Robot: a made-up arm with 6 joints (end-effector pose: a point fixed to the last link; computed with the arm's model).
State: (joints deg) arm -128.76 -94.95 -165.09 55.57 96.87 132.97
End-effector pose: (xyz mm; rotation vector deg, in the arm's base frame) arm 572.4 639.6 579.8 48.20 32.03 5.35
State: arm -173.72 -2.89 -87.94 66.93 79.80 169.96
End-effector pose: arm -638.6 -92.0 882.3 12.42 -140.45 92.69
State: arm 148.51 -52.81 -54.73 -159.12 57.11 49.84
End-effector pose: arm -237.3 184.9 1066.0 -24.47 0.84 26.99
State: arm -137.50 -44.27 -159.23 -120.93 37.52 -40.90
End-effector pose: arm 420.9 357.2 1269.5 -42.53 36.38 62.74
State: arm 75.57 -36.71 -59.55 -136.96 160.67 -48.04
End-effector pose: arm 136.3 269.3 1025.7 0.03 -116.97 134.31
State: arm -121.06 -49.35 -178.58 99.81 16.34 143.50
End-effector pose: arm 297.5 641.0 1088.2 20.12 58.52 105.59
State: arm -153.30 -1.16 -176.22 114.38 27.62 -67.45
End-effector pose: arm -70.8 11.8 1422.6 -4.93 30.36 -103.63
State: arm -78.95 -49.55 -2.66 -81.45 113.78 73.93
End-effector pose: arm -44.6 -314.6 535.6 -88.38 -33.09 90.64
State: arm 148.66 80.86 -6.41 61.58 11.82 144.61
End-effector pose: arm 290.0 -55.0 158.6 54.29 84.00 -13.19
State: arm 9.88 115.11 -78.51 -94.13 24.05 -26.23
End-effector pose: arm 25.0 -16.7 -306.5 131.06 -50.00 -19.21
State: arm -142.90 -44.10 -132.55 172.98 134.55 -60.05
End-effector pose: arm 289.3 154.4 1257.8 -93.32 93.39 -15.02
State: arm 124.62 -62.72 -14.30 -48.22 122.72 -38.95
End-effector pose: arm -12.6 316.3 681.5 -146.77 33.81 -95.67
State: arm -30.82 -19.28 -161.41 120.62 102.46 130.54
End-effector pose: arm -117.4 106.0 1332.3 -42.83 -116.82 -93.44
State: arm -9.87 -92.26 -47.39 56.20 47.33 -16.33
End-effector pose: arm 74.0 -83.9 1054.8 -7.97 76.87 39.63
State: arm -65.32 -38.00 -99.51 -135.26 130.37 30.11
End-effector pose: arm -9.5 -85.7 1241.7 -115.47 35.51 103.99
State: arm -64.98 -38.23 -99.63 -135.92 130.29 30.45
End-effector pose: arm -10.0 -81.9 1242.4 -115.46 36.56 104.49
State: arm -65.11 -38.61 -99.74 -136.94 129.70 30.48
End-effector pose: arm -11.6 -76.2 1244.1 -114.66 37.88 105.14
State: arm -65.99 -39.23 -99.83 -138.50 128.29 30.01
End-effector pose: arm -14.5 -67.4 1247.6 -112.57 39.54 105.97
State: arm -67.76 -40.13 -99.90 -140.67 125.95 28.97
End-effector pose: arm -18.4 -54.8 1252.8 -108.90 41.55 106.84
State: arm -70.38 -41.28 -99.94 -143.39 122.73 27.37
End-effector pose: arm -22.0 -38.5 1259.6 -103.63 43.67 107.46
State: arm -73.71 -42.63 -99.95 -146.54 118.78 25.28
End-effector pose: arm -23.8 -19.5 1267.2 -96.97 45.65 107.47
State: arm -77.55 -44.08 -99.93 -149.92 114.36 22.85
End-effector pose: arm -22.6 0.6 1275.1 -89.39 47.23 106.56
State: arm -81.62 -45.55 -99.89 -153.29 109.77 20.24
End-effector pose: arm -18.2 20.1 1282.6 -81.56 48.25 104.61
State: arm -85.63 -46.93 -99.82 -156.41 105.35 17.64
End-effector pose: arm -11.0 37.0 1289.0 -74.16 48.66 101.79
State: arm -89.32 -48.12 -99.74 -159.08 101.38 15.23
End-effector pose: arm -2.6 50.0 1294.3 -67.72 48.57 98.49
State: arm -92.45 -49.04 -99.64 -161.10 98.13 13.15
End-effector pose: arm 5.3 58.6 1298.2 -62.67 48.10 95.24
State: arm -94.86 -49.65 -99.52 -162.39 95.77 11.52
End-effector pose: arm 11.5 63.0 1301.0 -59.14 47.44 92.51
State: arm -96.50 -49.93 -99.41 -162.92 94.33 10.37
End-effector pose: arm 15.1 63.9 1302.7 -57.13 46.70 90.61
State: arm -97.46 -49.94 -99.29 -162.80 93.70 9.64
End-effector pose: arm 16.3 62.1 1303.7 -56.39 45.94 89.53
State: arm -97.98 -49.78 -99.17 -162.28 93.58 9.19
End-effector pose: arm 15.9 58.9 1304.1 -56.42 45.18 89.02
